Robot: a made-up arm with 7 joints. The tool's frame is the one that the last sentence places.
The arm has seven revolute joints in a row. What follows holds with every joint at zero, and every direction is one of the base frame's. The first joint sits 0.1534 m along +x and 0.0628 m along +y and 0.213 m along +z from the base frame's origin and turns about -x. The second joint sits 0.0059 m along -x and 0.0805 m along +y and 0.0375 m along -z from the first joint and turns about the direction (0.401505, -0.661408, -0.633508). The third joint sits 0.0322 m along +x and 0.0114 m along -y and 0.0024 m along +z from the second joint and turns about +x. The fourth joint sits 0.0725 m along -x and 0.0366 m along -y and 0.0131 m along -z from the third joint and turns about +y. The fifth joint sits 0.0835 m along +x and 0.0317 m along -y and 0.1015 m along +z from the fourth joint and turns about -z. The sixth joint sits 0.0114 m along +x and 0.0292 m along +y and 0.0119 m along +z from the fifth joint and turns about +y. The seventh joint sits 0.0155 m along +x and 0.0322 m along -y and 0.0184 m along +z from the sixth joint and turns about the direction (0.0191, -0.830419, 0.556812). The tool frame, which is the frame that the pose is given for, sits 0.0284 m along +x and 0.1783 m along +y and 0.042 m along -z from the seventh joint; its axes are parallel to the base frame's.
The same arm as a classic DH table. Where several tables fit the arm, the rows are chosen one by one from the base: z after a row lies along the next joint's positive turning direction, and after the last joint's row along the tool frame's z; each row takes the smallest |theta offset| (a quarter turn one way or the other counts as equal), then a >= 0, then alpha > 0; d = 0 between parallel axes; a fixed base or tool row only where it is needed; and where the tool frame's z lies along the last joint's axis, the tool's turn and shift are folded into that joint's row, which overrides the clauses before.
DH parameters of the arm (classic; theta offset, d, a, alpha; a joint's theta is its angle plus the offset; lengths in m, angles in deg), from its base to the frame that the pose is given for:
base (fixed): 90 0.213 0.0628 -90
joint 1: 46.23 -0.1616 0.0828 -113.67
joint 2: 0 -0.028 -0.0096 -66.33
joint 3: -43.77 -0.0432 0.0131 -90
joint 4: -90 -0.0683 0.0835 -90
joint 5: 0 -0.1134 0.0114 90
joint 6: 1.96 0.0252 0.0149 146.14
joint 7: 2.37 -0.1799 0.0325 -56.16
tool (fixed): -1.32 0.0771 0 0

